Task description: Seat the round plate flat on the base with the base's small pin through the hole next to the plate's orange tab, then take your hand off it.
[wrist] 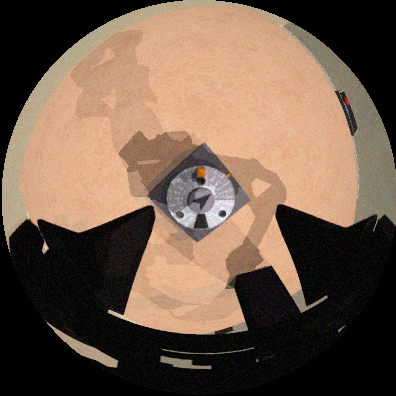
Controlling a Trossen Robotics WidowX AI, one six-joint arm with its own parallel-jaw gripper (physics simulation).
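Places are measured from the arm's base along level axes (x ahead, y left, z up), in millimetres.
Pixels of known places: gripper, fingertip midpoint: (217,211).
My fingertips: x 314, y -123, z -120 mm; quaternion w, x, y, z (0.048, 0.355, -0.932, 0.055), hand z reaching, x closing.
For each thing: its middle in the pictures, then the offset to it from my fingertips. "*": a spot on its surface instead. Level surfaces: height alone.
- round plate, body centre: (200,201) dy +26, dx -23, dz -115 mm
- dark square base, surface spot: (198,235) * dy +82, dx -67, dz -130 mm
- plate's orange tab, body centre: (200,171) dy -8, dx +7, dz -110 mm
- dark hole, surface spot: (200,181) * dy +5, dx -6, dz -130 mm
- orange mark, surface spot: (228,175) * dy -31, dx -33, dz -128 mm
- grey hub with a dark arrow, body centre: (200,196) dy +25, dx -23, dz -134 mm
- light orange-brown table top, surface height: dz -154 mm
The round plate (188,189) is silvery grey and lies over the middle of the dark square base (198,235). The plate's orange tab (201,172) is at its top side in the view, with a dark hole (200,181) right beside it. An orange mark (228,175) shows on the base, to the right of the tab and not in line with it. A grey hub with a dark arrow (201,199) is at the plate's centre. The small pin cannot be made out, nor whether the plate lies flat. My gripper (217,211) is open and empty, its fingers apart on either side of the base in the view.
The base stands on a light orange-brown table top (240,80) crossed by shadows of the arm. A small dark object with red and blue marks (347,112) is at the table's right edge. A black block (267,297) shows at the lower right.
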